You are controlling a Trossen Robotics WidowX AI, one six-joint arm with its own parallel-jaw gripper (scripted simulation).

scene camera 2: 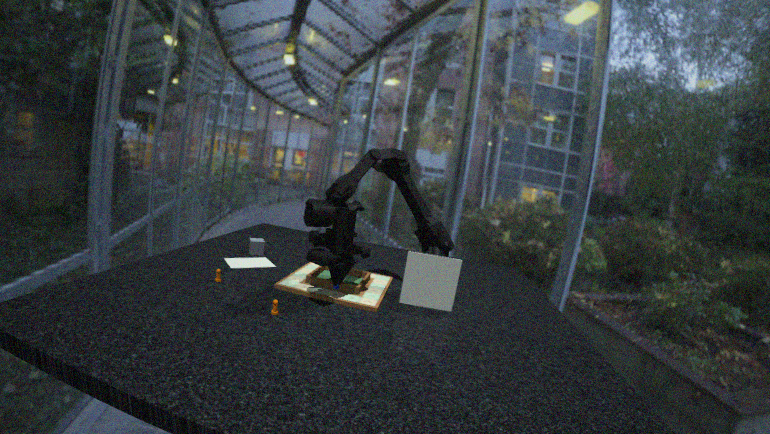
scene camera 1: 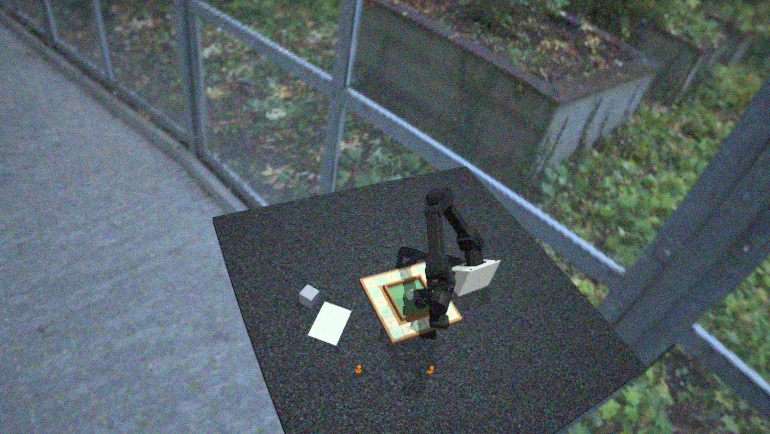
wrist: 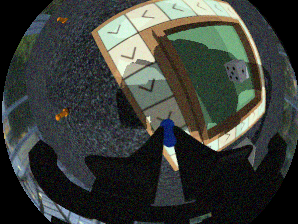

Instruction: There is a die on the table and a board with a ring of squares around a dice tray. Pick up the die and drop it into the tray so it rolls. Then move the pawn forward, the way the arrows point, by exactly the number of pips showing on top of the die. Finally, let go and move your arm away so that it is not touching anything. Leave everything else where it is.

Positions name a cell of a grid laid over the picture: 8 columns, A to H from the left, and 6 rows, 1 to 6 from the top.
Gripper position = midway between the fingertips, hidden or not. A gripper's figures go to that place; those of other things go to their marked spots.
Scene:
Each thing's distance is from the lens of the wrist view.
gripper (wrist: E4): 0.10 m
green dice tray (wrist: F2): 0.13 m

